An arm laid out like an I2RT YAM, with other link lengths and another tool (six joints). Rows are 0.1 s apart.
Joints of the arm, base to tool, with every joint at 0 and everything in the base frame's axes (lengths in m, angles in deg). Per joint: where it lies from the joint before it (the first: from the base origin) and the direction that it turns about. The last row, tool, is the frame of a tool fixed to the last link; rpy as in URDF.
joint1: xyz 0 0 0.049 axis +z
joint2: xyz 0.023 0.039 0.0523 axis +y
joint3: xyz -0.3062 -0.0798 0 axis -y
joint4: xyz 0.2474 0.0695 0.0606 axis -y
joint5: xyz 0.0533 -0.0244 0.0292 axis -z
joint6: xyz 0.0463 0 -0.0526 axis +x
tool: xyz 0.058 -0.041 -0.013 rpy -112.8 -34.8 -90
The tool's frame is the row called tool.
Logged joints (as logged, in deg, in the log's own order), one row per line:
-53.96, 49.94, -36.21, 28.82, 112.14, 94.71
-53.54, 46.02, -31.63, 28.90, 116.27, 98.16
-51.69, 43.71, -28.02, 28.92, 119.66, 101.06
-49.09, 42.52, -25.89, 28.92, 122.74, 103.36
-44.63, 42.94, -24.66, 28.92, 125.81, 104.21
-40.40, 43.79, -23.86, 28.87, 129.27, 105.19
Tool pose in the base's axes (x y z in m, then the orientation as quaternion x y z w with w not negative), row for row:
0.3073, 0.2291, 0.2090, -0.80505, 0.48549, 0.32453, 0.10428
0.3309, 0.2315, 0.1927, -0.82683, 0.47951, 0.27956, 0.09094
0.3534, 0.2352, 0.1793, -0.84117, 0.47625, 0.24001, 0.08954
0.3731, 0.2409, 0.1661, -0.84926, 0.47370, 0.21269, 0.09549
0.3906, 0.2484, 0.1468, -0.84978, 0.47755, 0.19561, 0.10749
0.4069, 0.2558, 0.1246, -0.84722, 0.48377, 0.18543, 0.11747
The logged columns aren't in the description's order. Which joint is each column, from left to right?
Columns, left to right: joint4, joint6, joint5, joint1, joint2, joint3.
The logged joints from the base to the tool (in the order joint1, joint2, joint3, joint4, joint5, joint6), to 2 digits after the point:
28.82, 112.14, 94.71, -53.96, -36.21, 49.94
28.90, 116.27, 98.16, -53.54, -31.63, 46.02
28.92, 119.66, 101.06, -51.69, -28.02, 43.71
28.92, 122.74, 103.36, -49.09, -25.89, 42.52
28.92, 125.81, 104.21, -44.63, -24.66, 42.94
28.87, 129.27, 105.19, -40.40, -23.86, 43.79

